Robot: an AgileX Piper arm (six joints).
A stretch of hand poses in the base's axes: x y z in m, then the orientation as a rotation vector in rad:
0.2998 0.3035 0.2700 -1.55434 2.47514 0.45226
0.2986 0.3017 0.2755 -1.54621 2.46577 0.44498
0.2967 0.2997 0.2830 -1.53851 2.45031 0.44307
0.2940 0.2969 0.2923 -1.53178 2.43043 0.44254
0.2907 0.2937 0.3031 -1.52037 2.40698 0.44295
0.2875 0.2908 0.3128 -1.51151 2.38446 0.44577
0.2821 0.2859 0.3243 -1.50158 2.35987 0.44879
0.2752 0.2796 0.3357 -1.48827 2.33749 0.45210
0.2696 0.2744 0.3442 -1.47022 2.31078 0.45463
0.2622 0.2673 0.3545 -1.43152 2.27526 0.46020
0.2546 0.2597 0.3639 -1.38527 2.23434 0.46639
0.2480 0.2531 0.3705 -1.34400 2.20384 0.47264
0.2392 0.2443 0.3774 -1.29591 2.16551 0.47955
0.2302 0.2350 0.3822 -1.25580 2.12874 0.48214
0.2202 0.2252 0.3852 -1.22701 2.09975 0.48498
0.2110 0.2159 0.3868 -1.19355 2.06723 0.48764
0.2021 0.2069 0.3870 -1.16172 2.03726 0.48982
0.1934 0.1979 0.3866 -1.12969 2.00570 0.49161
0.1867 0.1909 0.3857 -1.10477 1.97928 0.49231
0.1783 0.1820 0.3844 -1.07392 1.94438 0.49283
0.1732 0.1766 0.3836 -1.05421 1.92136 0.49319
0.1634 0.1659 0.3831 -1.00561 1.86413 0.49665
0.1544 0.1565 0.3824 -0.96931 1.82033 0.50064
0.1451 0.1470 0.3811 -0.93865 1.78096 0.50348
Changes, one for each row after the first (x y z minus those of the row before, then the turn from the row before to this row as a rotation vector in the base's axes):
-0.0012 -0.0018 0.0055 0.00389 -0.01270 -0.00361
-0.0019 -0.0020 0.0075 0.00948 -0.01443 -0.00144
-0.0027 -0.0028 0.0093 0.01210 -0.01667 0.00039
-0.0033 -0.0032 0.0108 0.01597 -0.02020 -0.00162
-0.0032 -0.0029 0.0097 0.01586 -0.01759 0.00011
-0.0054 -0.0049 0.0115 0.01742 -0.01926 0.00000
-0.0069 -0.0063 0.0114 0.01771 -0.01843 -0.00266
-0.0056 -0.0052 0.0085 0.02128 -0.02323 -0.00477
-0.0074 -0.0071 0.0103 0.03502 -0.03360 -0.01572
-0.0076 -0.0076 0.0094 0.04109 -0.03887 -0.01948
-0.0066 -0.0066 0.0066 0.03431 -0.02945 -0.01894
-0.0088 -0.0088 0.0069 0.04133 -0.03617 -0.02174
-0.0090 -0.0093 0.0048 0.03523 -0.03507 -0.01796
-0.0100 -0.0098 0.0030 0.02713 -0.02654 -0.01212
-0.0092 -0.0093 0.0016 0.03079 -0.03003 -0.01463
-0.0089 -0.0090 0.0002 0.02880 -0.02778 -0.01434
-0.0087 -0.0090 -0.0004 0.02951 -0.02907 -0.01433
-0.0067 -0.0070 -0.0009 0.02349 -0.02433 -0.01102
-0.0084 -0.0089 -0.0013 0.02996 -0.03192 -0.01334
-0.0051 -0.0054 -0.0008 0.01954 -0.02089 -0.00838
-0.0098 -0.0107 -0.0005 0.05006 -0.05039 -0.01965
-0.0090 -0.0094 -0.0007 0.03887 -0.03758 -0.01391
-0.0093 -0.0095 -0.0013 0.03369 -0.03377 -0.01148

